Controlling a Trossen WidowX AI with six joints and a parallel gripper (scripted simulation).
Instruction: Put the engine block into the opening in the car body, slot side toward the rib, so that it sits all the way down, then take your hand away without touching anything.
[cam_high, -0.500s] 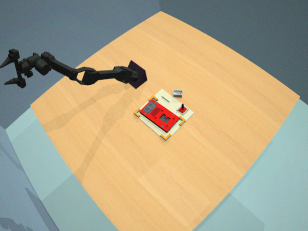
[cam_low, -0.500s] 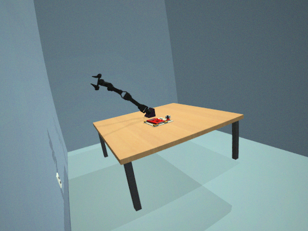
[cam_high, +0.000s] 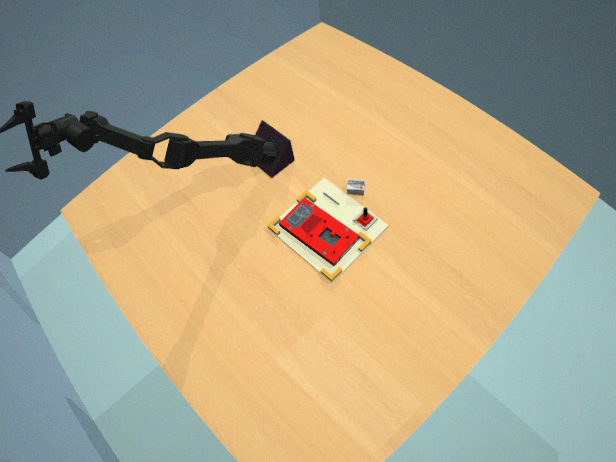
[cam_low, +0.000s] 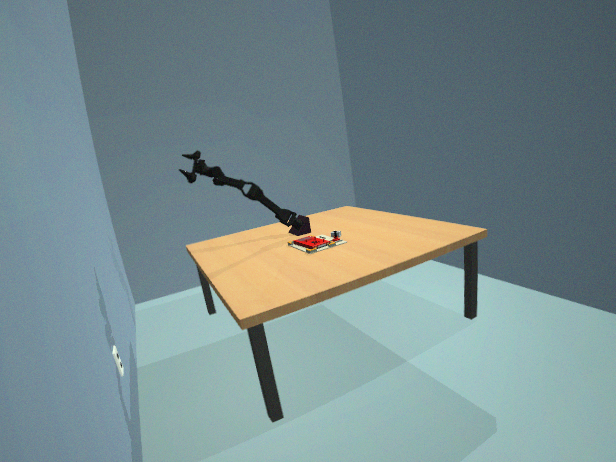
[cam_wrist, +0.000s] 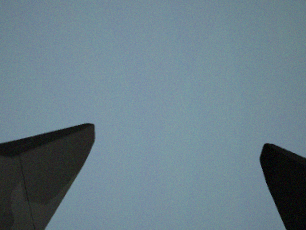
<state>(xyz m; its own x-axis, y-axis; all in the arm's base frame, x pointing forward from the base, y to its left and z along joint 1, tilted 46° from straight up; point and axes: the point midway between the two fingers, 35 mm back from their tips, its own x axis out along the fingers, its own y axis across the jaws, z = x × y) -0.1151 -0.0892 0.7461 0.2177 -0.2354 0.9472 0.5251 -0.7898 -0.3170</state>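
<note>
The engine block is 760 mm to the left of my gripper tip, 530 mm below it and 280 mm ahead of it.
</note>
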